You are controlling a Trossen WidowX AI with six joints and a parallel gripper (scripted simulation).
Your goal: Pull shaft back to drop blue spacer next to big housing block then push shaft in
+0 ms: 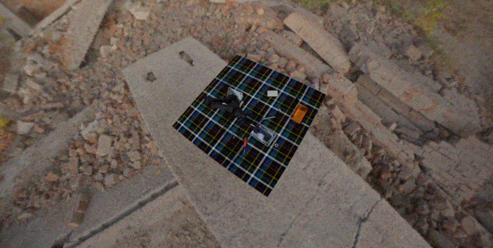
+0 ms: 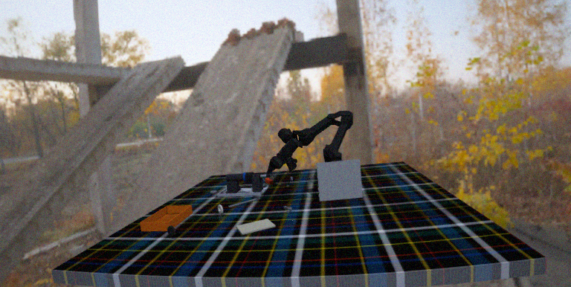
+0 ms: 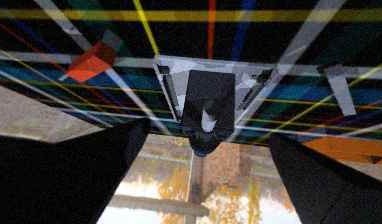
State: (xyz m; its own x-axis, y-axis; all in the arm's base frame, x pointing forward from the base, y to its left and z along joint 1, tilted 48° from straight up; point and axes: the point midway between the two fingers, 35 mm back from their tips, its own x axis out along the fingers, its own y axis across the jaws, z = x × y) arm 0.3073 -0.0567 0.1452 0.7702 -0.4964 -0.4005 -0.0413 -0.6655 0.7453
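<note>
My gripper tip is 100 mm short of the shaft and 20 mm above it. Also, from my gripper tip: orange tray: 340 mm ahead, 410 mm to the left, 90 mm below; then pale flat pad: 40 mm behind, 480 mm to the left, 100 mm below; then blue spacer: 130 mm ahead, 20 mm below.
</note>
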